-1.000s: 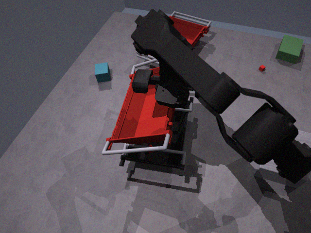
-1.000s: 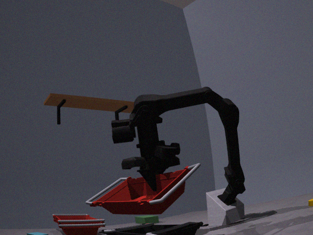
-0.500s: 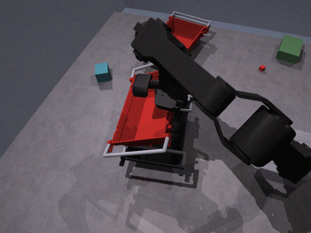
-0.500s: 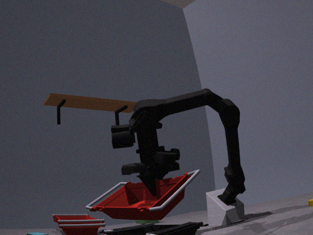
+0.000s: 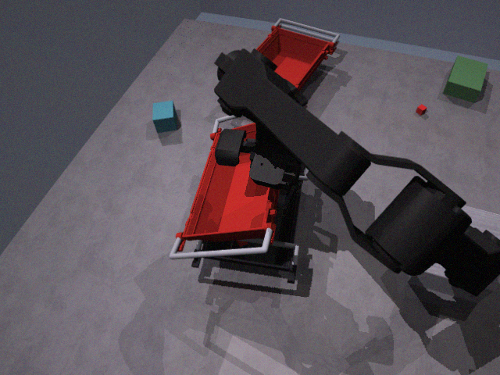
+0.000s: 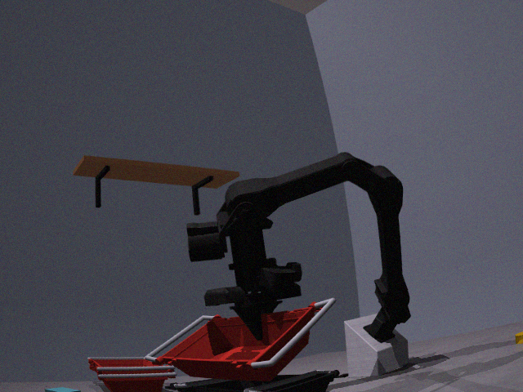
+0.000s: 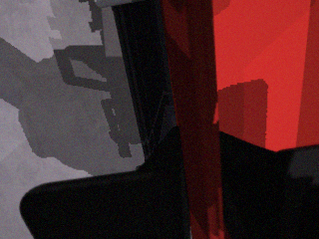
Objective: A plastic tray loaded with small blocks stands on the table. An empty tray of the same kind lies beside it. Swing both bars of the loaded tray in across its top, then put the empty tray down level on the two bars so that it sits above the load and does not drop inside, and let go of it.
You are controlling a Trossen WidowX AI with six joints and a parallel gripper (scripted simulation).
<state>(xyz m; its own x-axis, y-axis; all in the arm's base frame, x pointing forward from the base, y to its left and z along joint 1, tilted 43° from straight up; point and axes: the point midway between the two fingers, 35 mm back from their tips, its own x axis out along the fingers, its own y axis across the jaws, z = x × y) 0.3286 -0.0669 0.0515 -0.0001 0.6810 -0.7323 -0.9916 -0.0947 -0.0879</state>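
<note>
Now: gripper tip 70 mm short of the red tray and 10 mm to the right of it. Round my gripper tip: teal cube (350 mm ahead, 200 mm to the right, 120 mm below); then green cube (360 mm behind, 540 mm to the right, 120 mm below).
</note>
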